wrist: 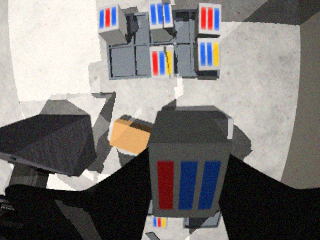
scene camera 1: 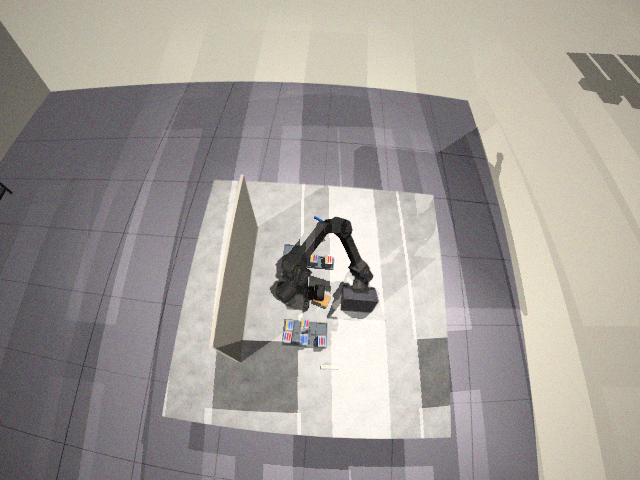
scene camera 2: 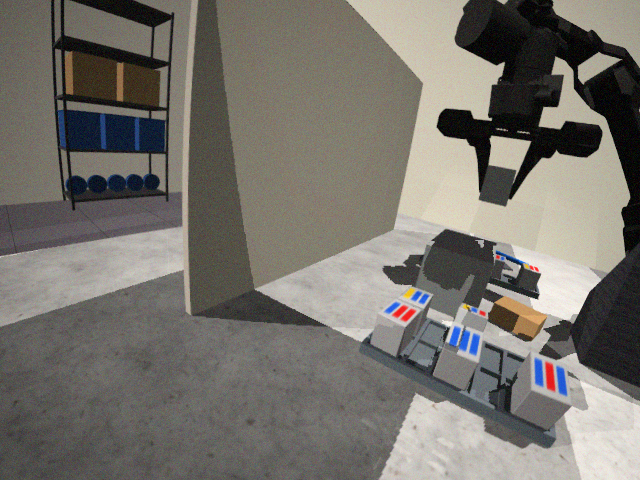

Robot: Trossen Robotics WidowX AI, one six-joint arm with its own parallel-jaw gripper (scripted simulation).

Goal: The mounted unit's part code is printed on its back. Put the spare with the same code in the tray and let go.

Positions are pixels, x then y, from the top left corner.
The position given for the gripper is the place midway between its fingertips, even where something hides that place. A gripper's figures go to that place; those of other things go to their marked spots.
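The gripper (scene camera 2: 494,196) sits 0.42 m from the lens, while an orange-brown box (scene camera 2: 524,321) is 0.49 m from the lens.
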